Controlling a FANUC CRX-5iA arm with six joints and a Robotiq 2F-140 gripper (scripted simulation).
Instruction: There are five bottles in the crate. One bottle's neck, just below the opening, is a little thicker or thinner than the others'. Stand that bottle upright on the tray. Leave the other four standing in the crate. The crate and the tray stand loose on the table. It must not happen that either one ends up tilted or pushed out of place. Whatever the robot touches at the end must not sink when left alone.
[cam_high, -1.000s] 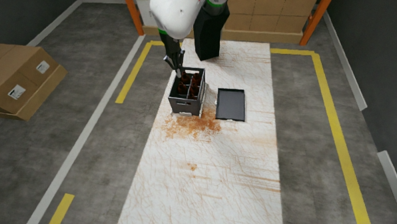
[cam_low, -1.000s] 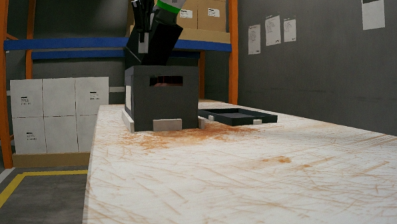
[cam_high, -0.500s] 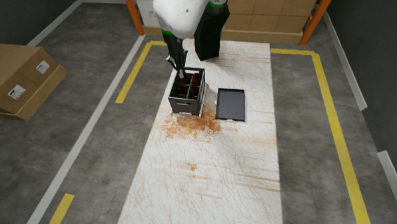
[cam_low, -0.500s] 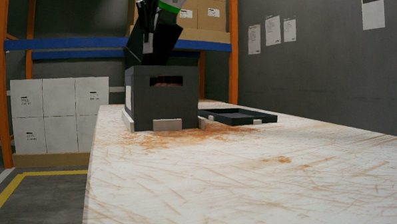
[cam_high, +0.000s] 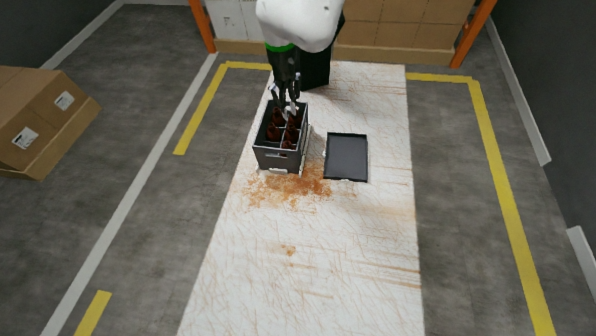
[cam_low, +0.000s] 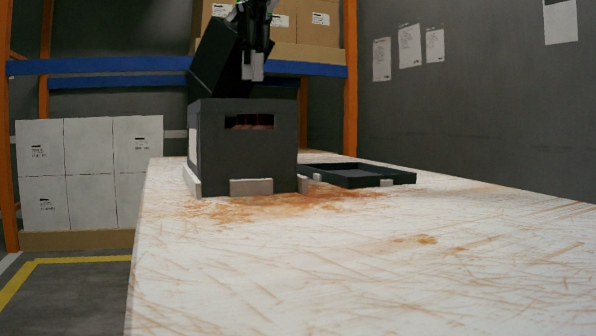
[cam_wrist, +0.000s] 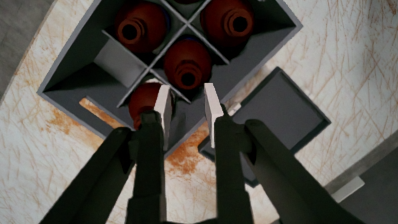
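Right now the grey crate is 4 cm to the right of my hand and 17 cm below it. From my hand the other things lie so: dark tray: 1 cm behind, 25 cm to the left, 24 cm below.
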